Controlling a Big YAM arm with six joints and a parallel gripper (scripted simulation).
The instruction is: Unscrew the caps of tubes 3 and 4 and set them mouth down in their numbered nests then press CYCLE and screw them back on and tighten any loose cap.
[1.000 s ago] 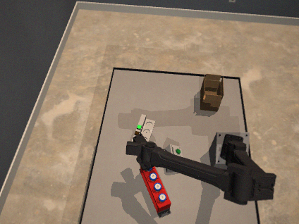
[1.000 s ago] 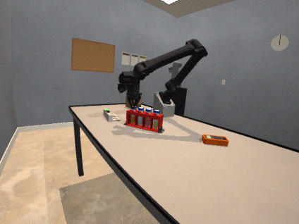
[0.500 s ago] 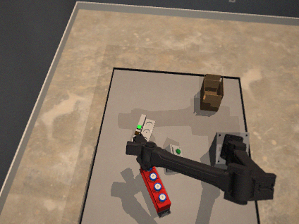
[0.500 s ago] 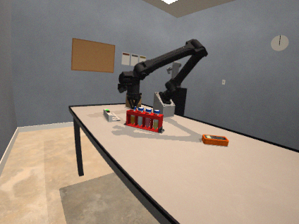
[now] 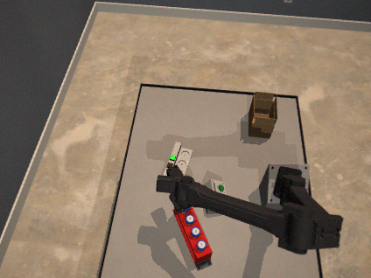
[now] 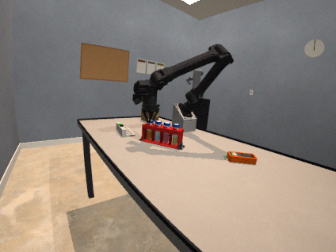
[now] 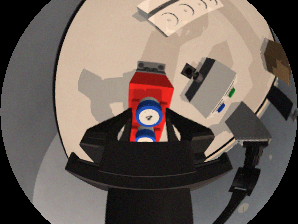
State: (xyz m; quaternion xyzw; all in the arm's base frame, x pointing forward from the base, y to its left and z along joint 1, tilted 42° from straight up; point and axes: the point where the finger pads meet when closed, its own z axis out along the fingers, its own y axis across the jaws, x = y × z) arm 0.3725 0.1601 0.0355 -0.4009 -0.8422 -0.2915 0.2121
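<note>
Now: the blue tube cap right at my hand. Also, from my hand: green key 14 cm behind, 13 cm to the right, 5 cm below; key housing 12 cm behind, 10 cm to the right, 6 cm below; blue key 15 cm behind, 8 cm to the right, 5 cm below.
</note>
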